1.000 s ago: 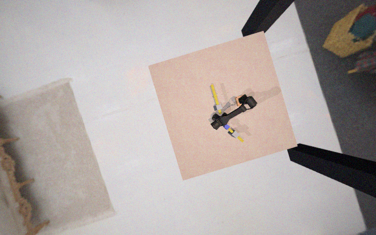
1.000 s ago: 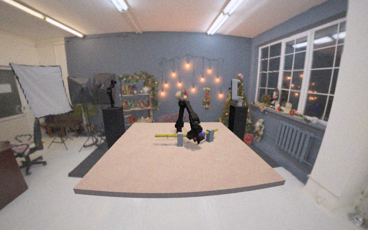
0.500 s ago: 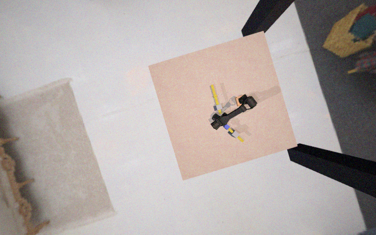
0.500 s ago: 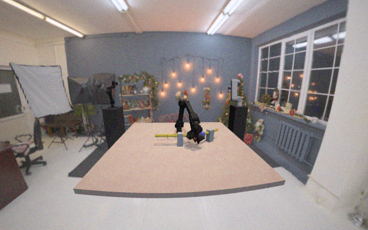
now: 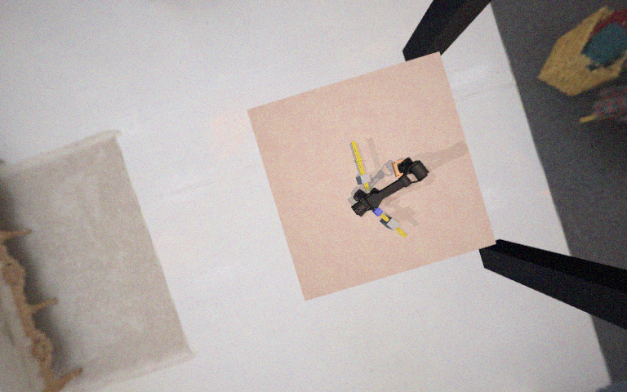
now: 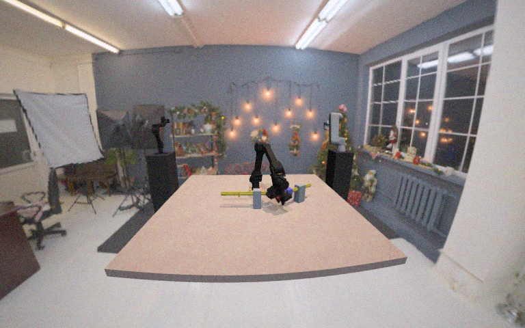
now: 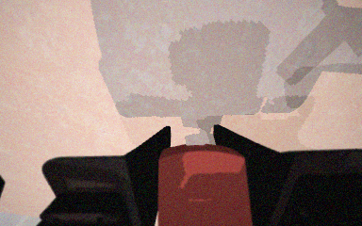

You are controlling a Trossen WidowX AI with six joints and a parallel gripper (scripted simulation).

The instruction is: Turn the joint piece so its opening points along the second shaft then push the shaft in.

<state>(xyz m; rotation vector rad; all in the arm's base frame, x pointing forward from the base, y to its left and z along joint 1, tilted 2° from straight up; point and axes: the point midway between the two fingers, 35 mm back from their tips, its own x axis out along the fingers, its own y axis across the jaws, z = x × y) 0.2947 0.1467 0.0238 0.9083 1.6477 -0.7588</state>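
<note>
My gripper tip is 5 cm below the red joint piece.
</note>
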